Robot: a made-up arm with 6 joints.
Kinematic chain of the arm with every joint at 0, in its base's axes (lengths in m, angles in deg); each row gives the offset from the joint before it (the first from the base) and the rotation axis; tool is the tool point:
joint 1: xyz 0 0 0.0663 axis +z
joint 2: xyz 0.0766 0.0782 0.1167 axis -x
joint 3: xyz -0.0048 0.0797 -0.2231 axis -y
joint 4: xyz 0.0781 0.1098 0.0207 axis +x
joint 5: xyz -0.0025 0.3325 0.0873 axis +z
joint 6: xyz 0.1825 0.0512 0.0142 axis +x
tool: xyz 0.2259 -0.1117 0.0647
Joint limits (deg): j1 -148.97..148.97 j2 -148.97..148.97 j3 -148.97..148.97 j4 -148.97..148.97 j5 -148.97..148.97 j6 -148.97..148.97
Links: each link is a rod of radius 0.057 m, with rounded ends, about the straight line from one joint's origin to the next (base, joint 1, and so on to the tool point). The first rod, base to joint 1, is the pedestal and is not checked.
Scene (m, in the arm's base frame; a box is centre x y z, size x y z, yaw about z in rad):
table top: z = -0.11
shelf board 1: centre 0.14 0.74 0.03 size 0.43 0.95 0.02 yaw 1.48
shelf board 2: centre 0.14 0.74 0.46 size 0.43 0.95 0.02 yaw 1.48
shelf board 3: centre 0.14 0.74 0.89 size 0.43 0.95 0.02 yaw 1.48
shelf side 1: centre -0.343 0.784 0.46 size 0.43 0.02 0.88 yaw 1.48
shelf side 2: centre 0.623 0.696 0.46 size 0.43 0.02 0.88 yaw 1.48
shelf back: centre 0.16 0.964 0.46 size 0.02 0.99 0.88 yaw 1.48
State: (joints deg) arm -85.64 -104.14 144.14 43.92 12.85 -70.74
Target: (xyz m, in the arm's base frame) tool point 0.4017 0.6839 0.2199
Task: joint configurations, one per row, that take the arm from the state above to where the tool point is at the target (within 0.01 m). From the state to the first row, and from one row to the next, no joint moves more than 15 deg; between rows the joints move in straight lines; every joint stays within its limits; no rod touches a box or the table.
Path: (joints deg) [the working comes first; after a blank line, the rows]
Joints at the target: -80.75 -79.93 147.13 72.39 8.66 -68.34
Straight joint move there: touches shelf board 2.

1: -98.14 -94.80 133.35 32.84 5.18 -67.83
2: -110.64 -85.47 122.56 21.75 -2.50 -64.91
3: -123.14 -76.13 111.78 10.67 -10.17 -62.00
4: -120.81 -79.06 118.51 25.04 -14.61 -60.22
5: -118.48 -81.99 125.25 39.41 -19.05 -58.45
6: -116.15 -84.92 131.99 53.78 -23.48 -56.67
7: -113.83 -87.85 138.72 68.15 -27.92 -54.90
8: -102.80 -85.21 141.53 69.56 -15.73 -59.38
9: -91.78 -82.57 144.33 70.98 -3.54 -63.86
10: -80.75 -79.93 147.13 72.39 8.66 -68.34

